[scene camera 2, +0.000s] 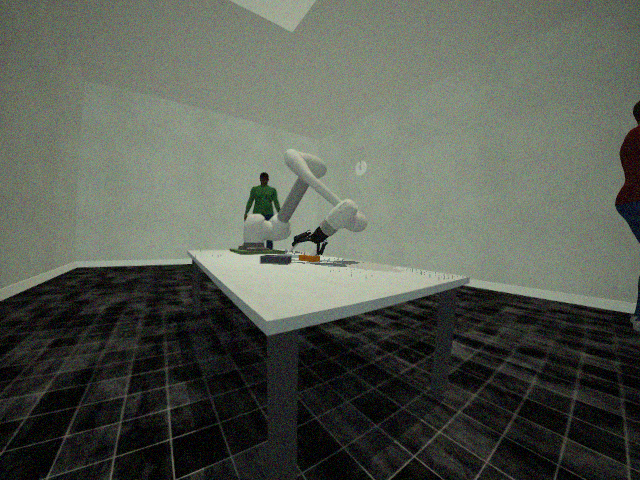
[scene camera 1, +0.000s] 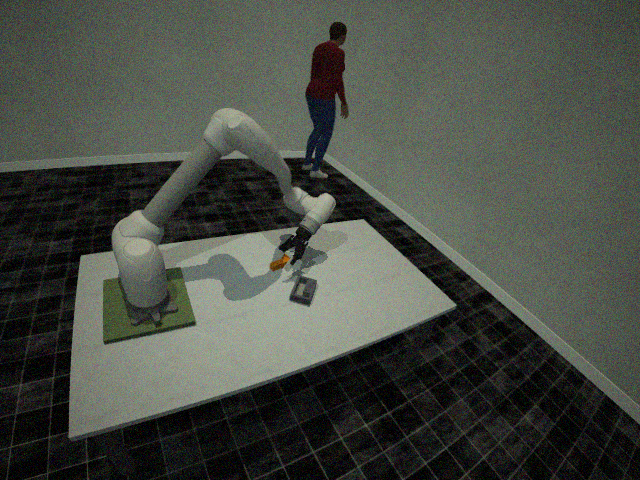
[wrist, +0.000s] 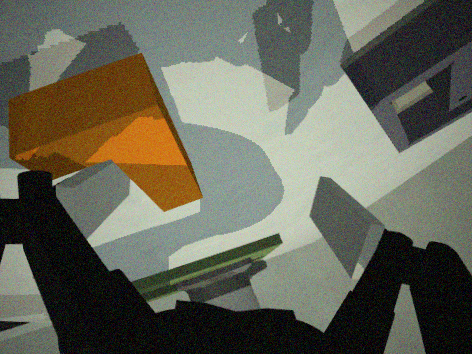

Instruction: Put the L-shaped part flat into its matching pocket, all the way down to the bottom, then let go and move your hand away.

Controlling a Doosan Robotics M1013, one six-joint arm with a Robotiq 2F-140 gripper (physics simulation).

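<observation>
The orange L-shaped part lies on the white table, outside the pocket block. The dark grey block with the pocket lies a short way off, at the upper right in the wrist view. My gripper is open and empty, tilted, low over the table beside the orange part. In the wrist view the left fingertip overlaps the part's lower edge; whether they touch I cannot tell. The pocket's far side is cut off in the wrist view.
The white table carries the arm's green base plate. A person in red stands beyond the table. A person in green stands behind the arm in scene camera 2.
</observation>
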